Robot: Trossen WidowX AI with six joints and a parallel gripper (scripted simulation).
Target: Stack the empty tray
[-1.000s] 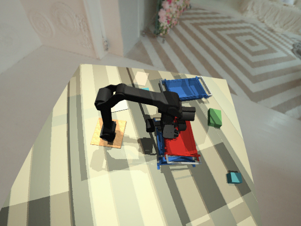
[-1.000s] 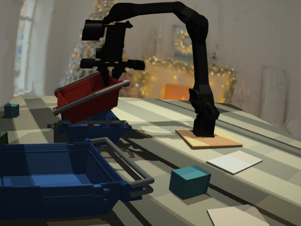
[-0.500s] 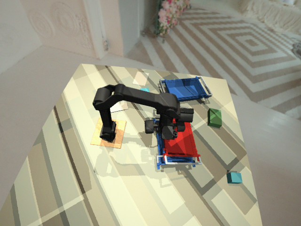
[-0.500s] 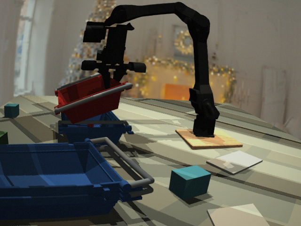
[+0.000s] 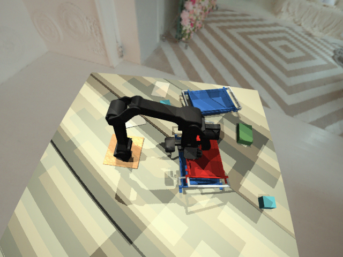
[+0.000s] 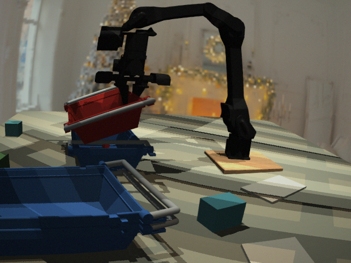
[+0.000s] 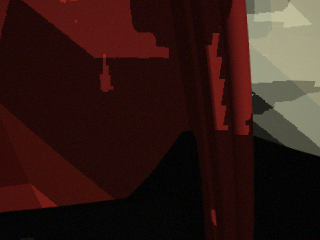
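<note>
Right now my gripper tip is 7 cm short of the red tray, 3 cm to the right of it and 1 cm below it. From my gripper tip the other things lie so: green block: 31 cm ahead, 27 cm to the left, 10 cm below.
</note>
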